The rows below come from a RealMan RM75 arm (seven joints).
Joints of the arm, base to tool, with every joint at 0 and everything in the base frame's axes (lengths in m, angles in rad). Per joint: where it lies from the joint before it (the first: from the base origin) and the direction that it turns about. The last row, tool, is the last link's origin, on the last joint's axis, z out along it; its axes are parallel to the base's.
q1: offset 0 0 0.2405 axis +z
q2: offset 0 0 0 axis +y
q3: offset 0 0 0.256 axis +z
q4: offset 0 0 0 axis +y
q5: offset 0 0 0.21 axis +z
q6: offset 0 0 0 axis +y
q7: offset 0 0 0.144 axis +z
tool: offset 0 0 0
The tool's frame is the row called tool.
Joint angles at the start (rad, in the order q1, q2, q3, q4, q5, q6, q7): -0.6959, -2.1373, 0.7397, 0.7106, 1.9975, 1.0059, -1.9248
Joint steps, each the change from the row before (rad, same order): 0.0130, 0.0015, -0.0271, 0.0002, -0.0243, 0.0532, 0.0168; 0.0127, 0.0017, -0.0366, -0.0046, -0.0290, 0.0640, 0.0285; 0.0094, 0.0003, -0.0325, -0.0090, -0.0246, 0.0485, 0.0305; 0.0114, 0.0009, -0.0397, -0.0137, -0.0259, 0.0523, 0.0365; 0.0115, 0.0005, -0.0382, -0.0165, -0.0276, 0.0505, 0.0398
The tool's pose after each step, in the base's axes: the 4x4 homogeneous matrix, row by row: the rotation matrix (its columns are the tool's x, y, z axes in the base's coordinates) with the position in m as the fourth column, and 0 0 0 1 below. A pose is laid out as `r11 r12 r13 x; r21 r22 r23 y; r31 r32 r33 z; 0 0 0 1`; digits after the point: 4 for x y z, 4 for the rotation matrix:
0.5081 0.8333 0.2178 -0.2272; 0.5555 -0.5103 0.6565 0.4203; 0.6582 -0.2126 -0.7222 0.0018; 0 0 0 1
0.4873 0.8309 0.2687 -0.2283; 0.5477 -0.5305 0.6470 0.4136; 0.6801 -0.1681 -0.7136 0.0056; 0 0 0 1
0.4708 0.8258 0.3104 -0.2295; 0.5365 -0.5473 0.6423 0.4081; 0.7003 -0.1359 -0.7008 0.0082; 0 0 0 1
0.4505 0.8195 0.3543 -0.2320; 0.5212 -0.5636 0.6408 0.4017; 0.7249 -0.1040 -0.6810 0.0116; 0 0 0 1
0.4302 0.8101 0.3983 -0.2344; 0.5012 -0.5813 0.6410 0.3952; 0.7508 -0.0761 -0.6561 0.0147; 0 0 0 1

